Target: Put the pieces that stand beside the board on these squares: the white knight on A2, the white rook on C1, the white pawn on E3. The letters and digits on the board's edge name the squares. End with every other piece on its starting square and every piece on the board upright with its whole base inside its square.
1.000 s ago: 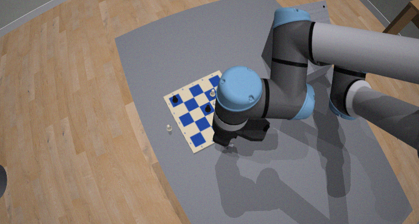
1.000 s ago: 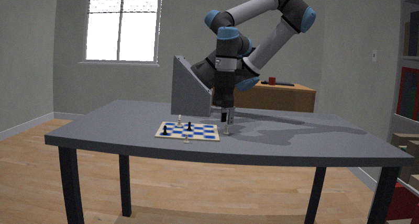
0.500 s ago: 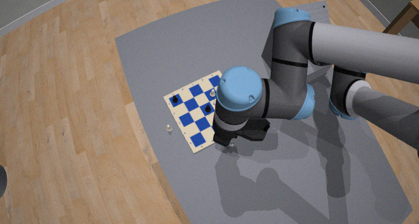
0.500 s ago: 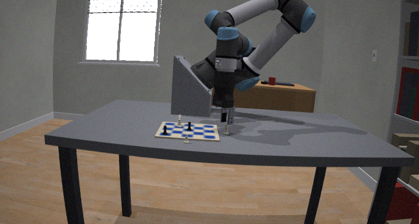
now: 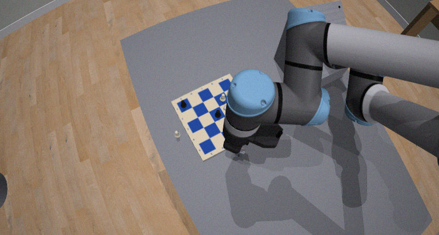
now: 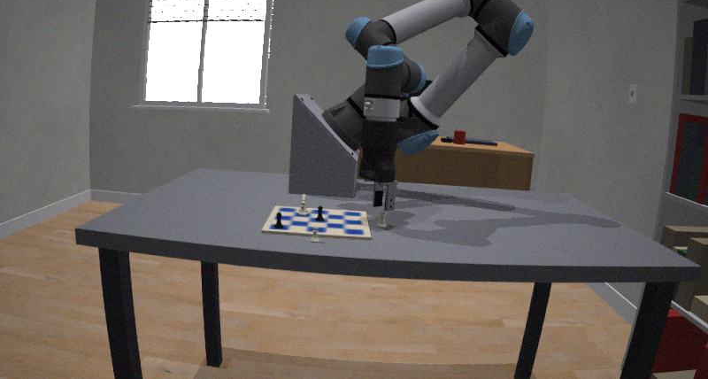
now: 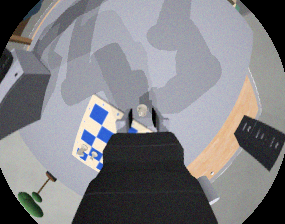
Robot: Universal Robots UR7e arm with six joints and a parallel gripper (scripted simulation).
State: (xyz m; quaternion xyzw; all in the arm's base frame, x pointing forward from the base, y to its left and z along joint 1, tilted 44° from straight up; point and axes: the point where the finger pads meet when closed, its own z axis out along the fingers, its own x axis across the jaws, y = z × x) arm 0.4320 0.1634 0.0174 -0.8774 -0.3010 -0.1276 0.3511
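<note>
Now: hand 40 mm above the white rook. Also, from my hand: chessboard (10 mm ahead, 140 mm to the right, 60 mm below); white knight (60 mm behind, 180 mm to the right, 40 mm below).
</note>
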